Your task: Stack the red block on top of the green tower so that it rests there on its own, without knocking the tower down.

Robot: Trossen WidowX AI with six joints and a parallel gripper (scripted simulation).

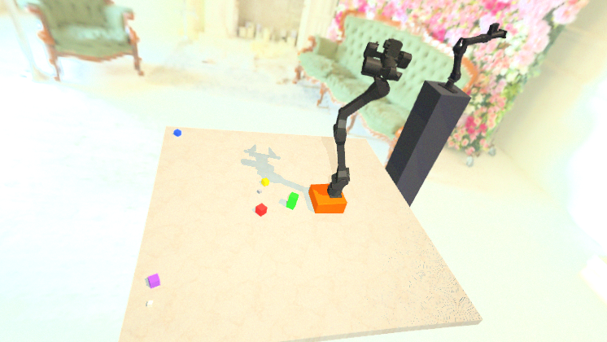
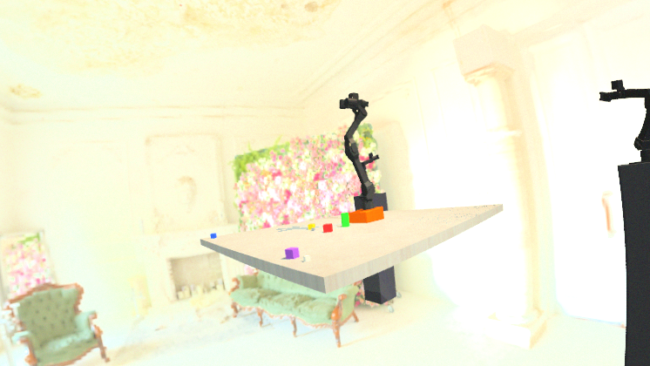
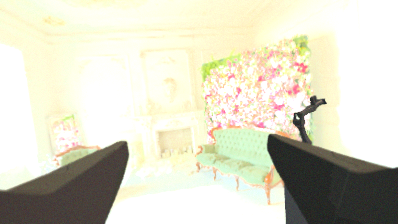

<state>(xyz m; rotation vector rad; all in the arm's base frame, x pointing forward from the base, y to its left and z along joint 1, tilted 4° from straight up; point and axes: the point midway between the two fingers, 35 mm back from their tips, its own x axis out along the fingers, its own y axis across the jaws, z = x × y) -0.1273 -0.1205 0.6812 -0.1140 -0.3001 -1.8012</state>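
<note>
My gripper tip is 750 mm above the red block, 450 mm short of it and 230 mm to the right of it. From my gripper tip the other things lie so: yellow block 750 mm below, 410 mm ahead, 30 mm to the left; purple block 850 mm ahead, 750 mm below, 570 mm to the left; blue block 870 mm ahead, 750 mm below, 380 mm to the right.
</note>
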